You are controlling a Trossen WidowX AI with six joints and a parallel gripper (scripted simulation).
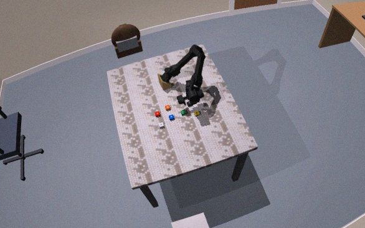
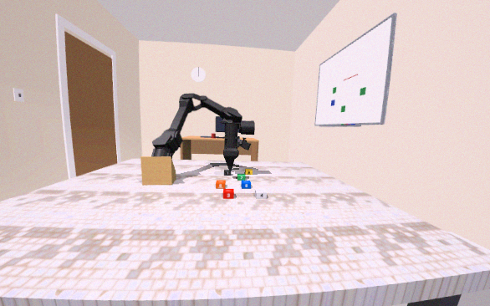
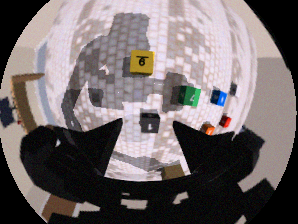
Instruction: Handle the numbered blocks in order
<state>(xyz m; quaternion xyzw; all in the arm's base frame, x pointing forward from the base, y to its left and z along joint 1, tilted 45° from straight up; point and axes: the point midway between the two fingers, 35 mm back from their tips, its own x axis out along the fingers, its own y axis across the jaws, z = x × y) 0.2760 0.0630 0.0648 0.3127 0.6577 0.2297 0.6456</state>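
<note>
Now: the black block 2 cm below my gripper tip and 1 cm behind it. The rest, counted from my gripper tip: yellow block (9 cm ahead, 2 cm below, 1 cm to the left); then orange block (16 cm to the right, 5 cm behind, 2 cm below); then green block (8 cm to the right, 4 cm ahead, 2 cm below).
</note>
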